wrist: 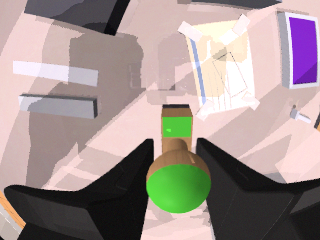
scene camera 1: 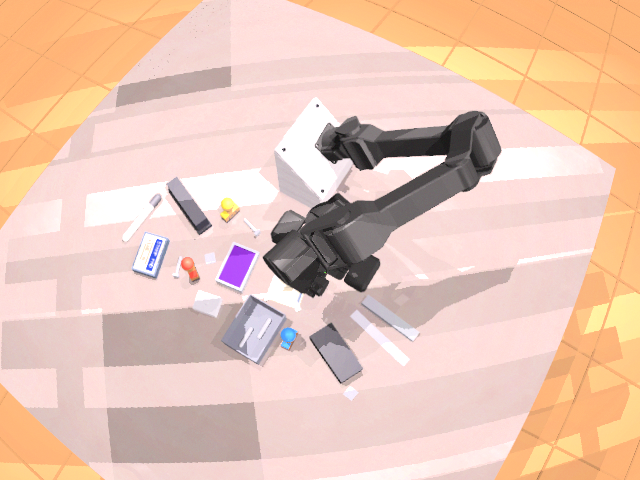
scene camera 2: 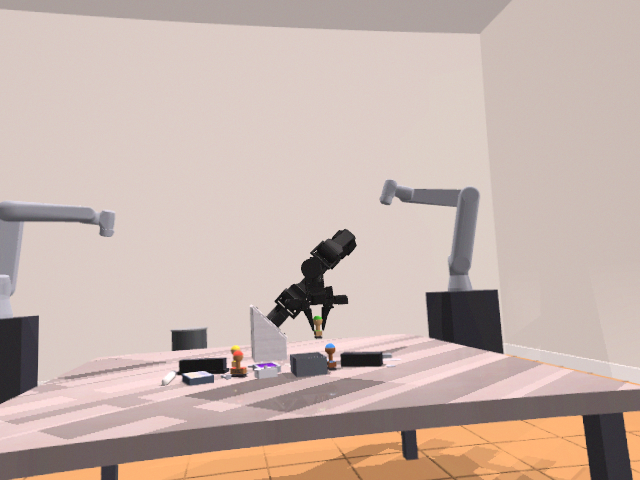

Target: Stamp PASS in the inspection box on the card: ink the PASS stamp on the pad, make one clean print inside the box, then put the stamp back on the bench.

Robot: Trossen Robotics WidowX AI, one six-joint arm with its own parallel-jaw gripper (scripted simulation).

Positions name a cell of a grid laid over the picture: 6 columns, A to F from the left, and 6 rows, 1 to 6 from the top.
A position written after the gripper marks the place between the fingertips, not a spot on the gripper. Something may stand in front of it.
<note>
In view: the gripper (scene camera 1: D4), a green-knobbed stamp (wrist: D5), a grey tray (scene camera 1: C5) and a taped card (scene camera 1: C4).
The grey tray also shows in scene camera 2 (scene camera 2: C5). The gripper shows as well in the wrist view (wrist: D4) and in scene camera 2 (scene camera 2: C5). The taped card also shows in the wrist view (wrist: E2).
</note>
